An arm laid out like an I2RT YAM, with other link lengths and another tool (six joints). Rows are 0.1 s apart.
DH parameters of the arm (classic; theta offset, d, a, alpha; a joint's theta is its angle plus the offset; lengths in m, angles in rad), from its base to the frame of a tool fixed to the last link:
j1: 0 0.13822 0.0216 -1.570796
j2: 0 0 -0.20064 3.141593
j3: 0.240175 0 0.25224 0
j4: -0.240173 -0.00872 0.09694 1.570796
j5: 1.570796 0.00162 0 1.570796
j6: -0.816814 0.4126 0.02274 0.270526
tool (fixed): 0 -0.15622 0 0
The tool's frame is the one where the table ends.
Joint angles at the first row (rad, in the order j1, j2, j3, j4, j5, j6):
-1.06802, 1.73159, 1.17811, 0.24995, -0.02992, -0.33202
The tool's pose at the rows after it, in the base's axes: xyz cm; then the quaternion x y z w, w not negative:
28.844 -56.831 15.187 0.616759 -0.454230 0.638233 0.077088
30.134 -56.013 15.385 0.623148 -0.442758 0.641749 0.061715
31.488 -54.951 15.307 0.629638 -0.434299 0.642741 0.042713
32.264 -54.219 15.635 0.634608 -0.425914 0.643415 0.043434
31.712 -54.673 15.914 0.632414 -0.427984 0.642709 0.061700
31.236 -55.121 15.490 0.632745 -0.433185 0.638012 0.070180
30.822 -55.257 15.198 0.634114 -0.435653 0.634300 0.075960
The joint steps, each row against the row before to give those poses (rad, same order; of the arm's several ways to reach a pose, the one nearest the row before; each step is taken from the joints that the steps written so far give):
0.00205, -0.01006, -0.01339, 0.00507, -0.03206, 0.01500
0.01159, -0.01214, -0.00764, -0.00228, -0.02973, -0.00049
0.01471, -0.01423, -0.00849, -0.01185, -0.02904, 0.00553
0.02060, -0.01589, -0.01373, 0.00334, 0.00987, -0.00956
0.00451, 0.00476, 0.00063, 0.01309, 0.03757, -0.01162
-0.00286, 0.01561, 0.00818, 0.00017, 0.01748, -0.00623
-0.00267, 0.00156, -0.00425, 0.00025, 0.00977, -0.00729

